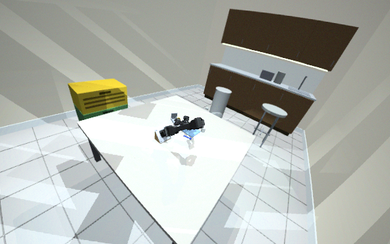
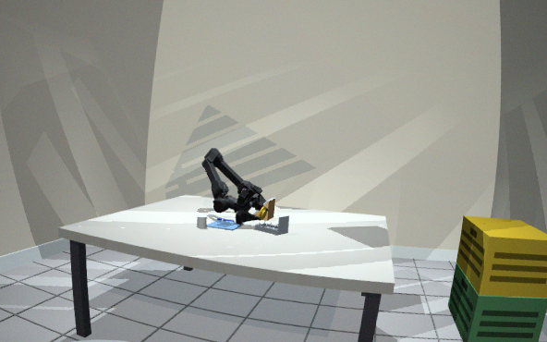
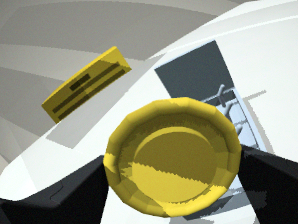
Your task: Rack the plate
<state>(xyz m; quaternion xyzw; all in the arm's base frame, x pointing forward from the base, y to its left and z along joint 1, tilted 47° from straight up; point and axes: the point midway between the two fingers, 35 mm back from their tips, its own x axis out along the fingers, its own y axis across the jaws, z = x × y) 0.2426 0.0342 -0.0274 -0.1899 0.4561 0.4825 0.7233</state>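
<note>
Right now my gripper tip is 4 cm short of the grey dish rack, 5 cm to the right of it and 4 cm above it. Also, from my gripper tip: yellow plate 1 cm to the right; blue utensil 5 cm behind, 21 cm to the right, 6 cm below; light blue mat 6 cm ahead, 17 cm to the right, 6 cm below.
</note>
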